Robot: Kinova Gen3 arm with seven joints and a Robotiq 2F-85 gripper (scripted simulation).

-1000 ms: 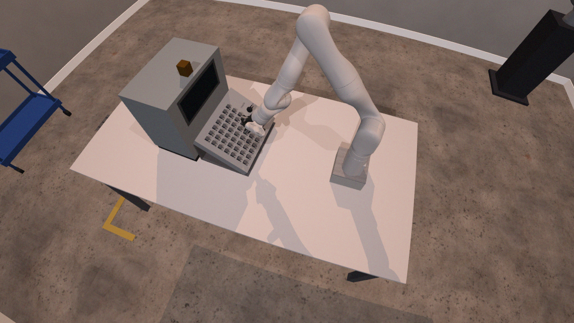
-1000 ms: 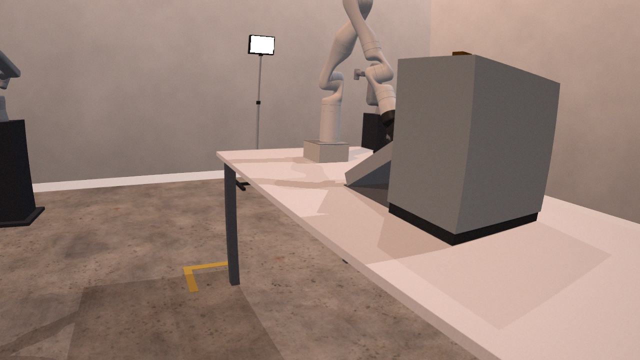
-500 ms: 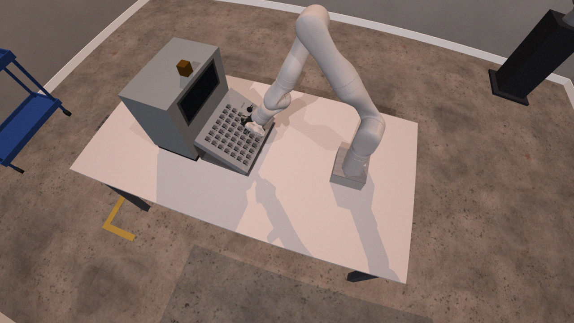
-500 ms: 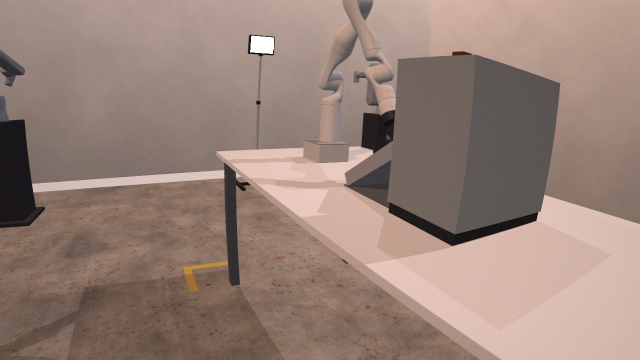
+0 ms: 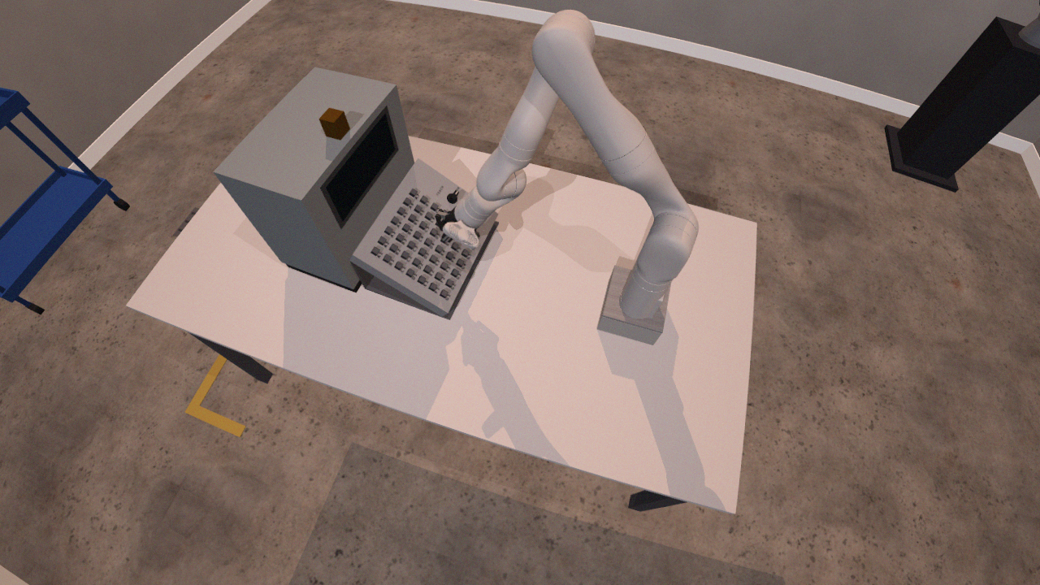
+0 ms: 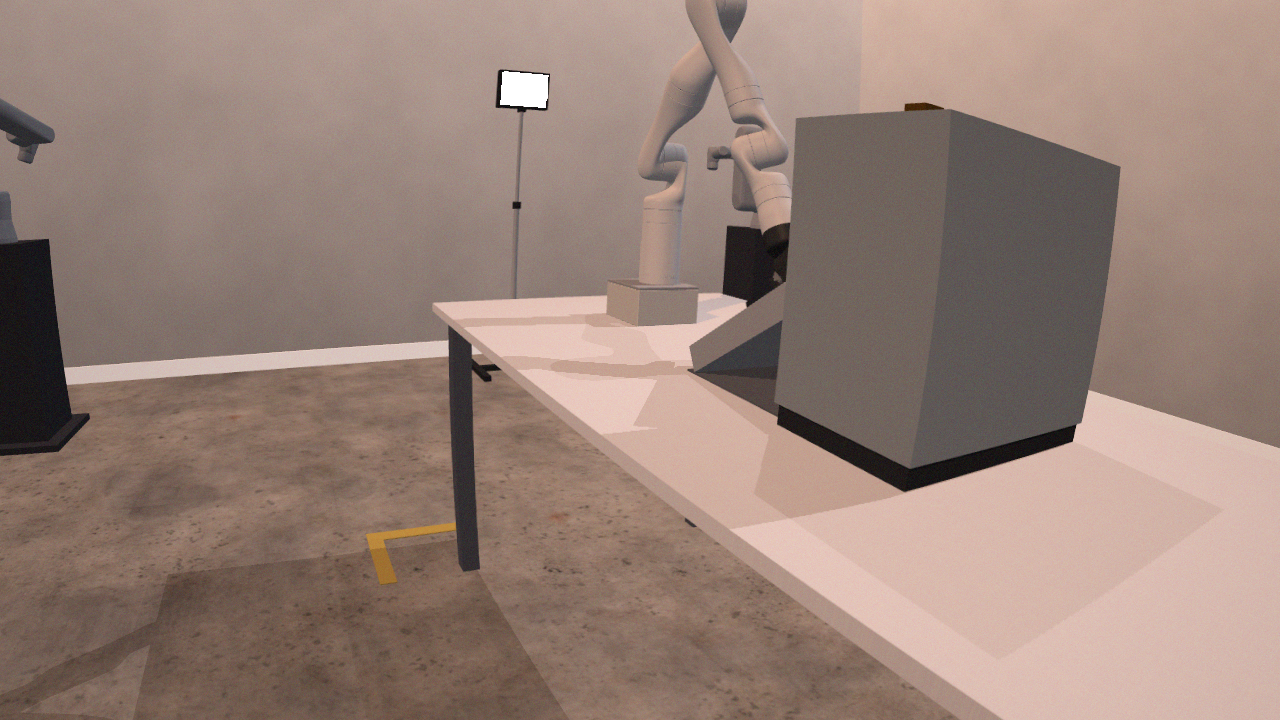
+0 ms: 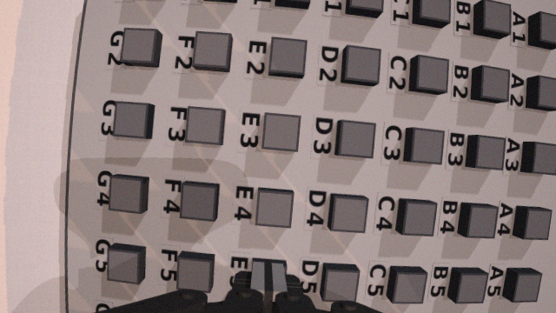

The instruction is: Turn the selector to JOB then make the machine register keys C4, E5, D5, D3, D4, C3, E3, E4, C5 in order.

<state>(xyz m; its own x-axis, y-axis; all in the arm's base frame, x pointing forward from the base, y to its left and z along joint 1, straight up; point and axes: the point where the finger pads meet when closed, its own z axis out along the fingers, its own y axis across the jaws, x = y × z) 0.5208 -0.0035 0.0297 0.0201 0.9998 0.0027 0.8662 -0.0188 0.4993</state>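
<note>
My hand is 20 mm above the key E5 and 10 mm short of it. The rest, counted from my hand: key C5 (70 mm ahead, 10 mm above); key E3 (70 mm to the left, 20 mm below, 10 mm ahead); key D5 (40 mm ahead).
</note>
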